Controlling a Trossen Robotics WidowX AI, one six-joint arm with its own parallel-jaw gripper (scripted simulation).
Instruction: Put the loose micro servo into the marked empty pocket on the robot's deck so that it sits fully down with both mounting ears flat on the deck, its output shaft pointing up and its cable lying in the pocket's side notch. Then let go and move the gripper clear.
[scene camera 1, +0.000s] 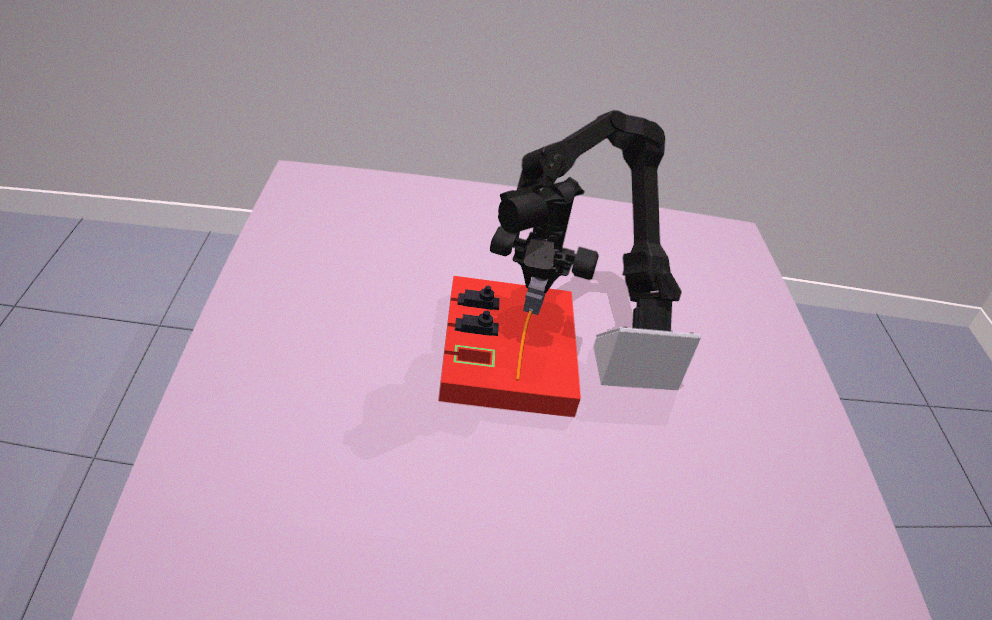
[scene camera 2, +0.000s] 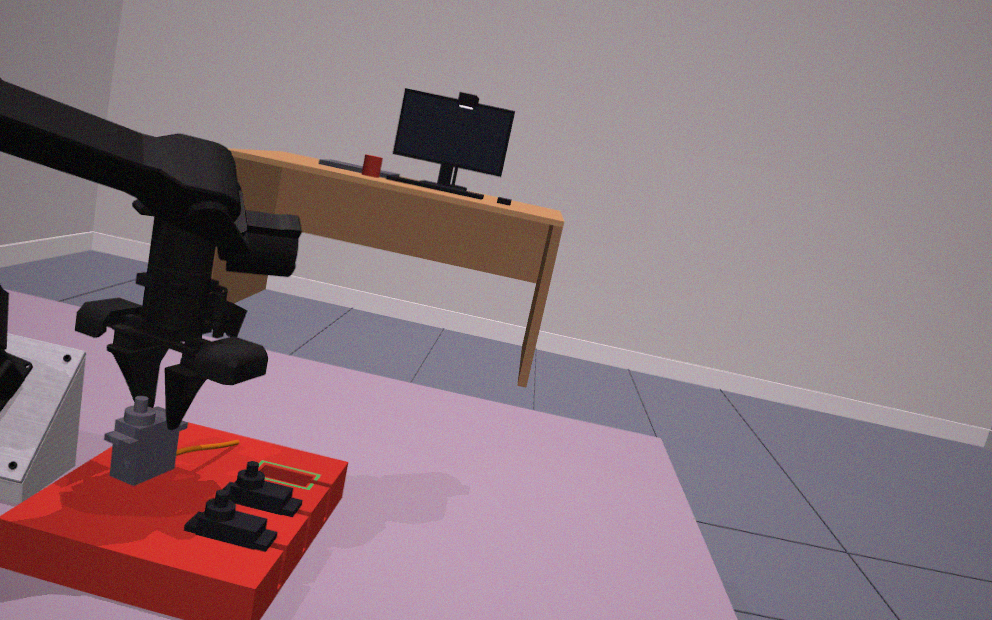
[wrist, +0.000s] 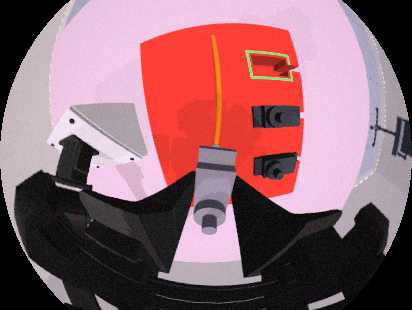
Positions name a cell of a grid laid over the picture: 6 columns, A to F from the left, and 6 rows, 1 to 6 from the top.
Scene:
my gripper: scene camera 1 D3; scene camera 2 A5; wrist D4

